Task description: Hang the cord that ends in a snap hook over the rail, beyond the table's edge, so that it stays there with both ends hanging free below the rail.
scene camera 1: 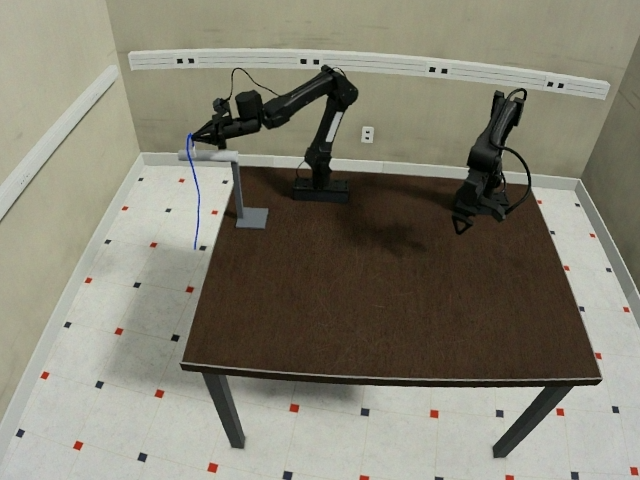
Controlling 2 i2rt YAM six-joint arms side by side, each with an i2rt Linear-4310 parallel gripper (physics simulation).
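Places are measured from the left arm's base along level axes (x ahead, y left, z up), in centimetres.
Pixels of known places: left gripper, fingertip midpoint: [462, 225]; right gripper, fingertip midpoint: [191, 138]; right arm's base at its link origin: [320, 186].
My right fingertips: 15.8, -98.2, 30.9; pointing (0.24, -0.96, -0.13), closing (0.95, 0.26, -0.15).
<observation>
Ahead of a thing's pixels: the offset from my right fingertips to its top centre, as dx, dy, dz. "spot": to the spot under its first point. Level surfaces: height alone.
The blue cord {spot: +3.6, +0.4, -18.3} [198, 193] hangs at the left of the picture, beyond the table's left edge. My right gripper [192, 137] is shut on the cord and holds it a little above the grey rail {-4.7, +2.8, -7.8} [217, 156], near the rail's free end. One long strand runs down in front of the rail and ends far below it. A small pale piece shows beside the cord at the rail; whether it is the snap hook, and whether the cord touches the rail, I cannot tell. My left gripper [480, 223] is open, above the table's right rear part, far from the cord.
The rail's upright post {-4.5, +11.3, -11.4} [237, 188] stands on a grey base plate {spot: -3.9, +15.4, -35.0} [252, 218] at the left rear of the brown table {dz -35.6} [382, 310]. The table's left edge lies just left of the plate. The right arm reaches over the table's rear left part toward the rail.
</observation>
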